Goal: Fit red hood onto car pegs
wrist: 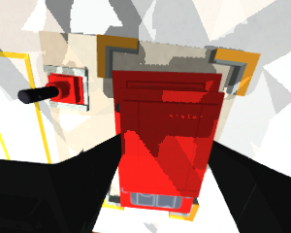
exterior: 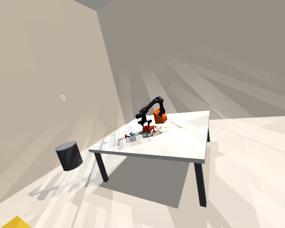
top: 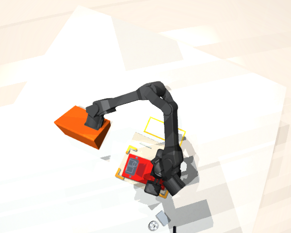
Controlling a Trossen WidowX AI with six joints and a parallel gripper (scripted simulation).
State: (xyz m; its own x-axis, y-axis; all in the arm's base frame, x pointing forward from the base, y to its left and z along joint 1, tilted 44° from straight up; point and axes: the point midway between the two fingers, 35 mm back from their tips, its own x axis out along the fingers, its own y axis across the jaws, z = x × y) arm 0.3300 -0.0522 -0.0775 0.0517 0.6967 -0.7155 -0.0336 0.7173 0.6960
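The red hood lies 10 mm above my gripper tip. Round my gripper tip: grey engine block (10 mm to the left, 30 mm below).
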